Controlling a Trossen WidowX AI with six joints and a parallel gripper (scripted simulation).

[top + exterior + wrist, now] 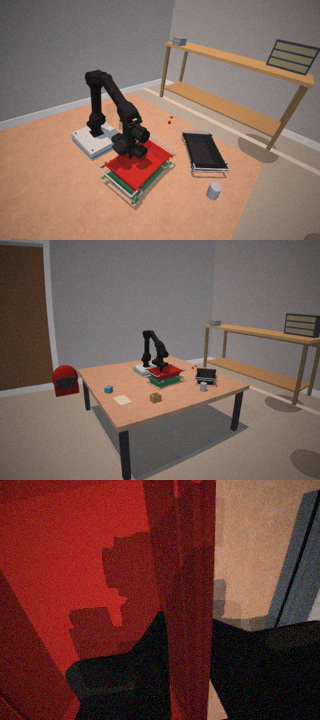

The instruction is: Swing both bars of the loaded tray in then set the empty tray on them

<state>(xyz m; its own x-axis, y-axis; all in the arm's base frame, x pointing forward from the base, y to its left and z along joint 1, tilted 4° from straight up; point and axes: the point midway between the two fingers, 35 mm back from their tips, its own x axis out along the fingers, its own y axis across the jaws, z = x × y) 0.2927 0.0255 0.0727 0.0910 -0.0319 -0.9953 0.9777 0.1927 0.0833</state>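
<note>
Now: gripper tip 70 mm short of the red tray, 30 mm below it and 20 mm to the right of it. From my gripper tip the other things lie so: grey cylinder 380 mm ahead, 230 mm to the left, 50 mm below; then tan box 350 mm behind, 220 mm to the left, 60 mm below; then teal cube 520 mm to the right, 80 mm ahead, 60 mm below.
</note>
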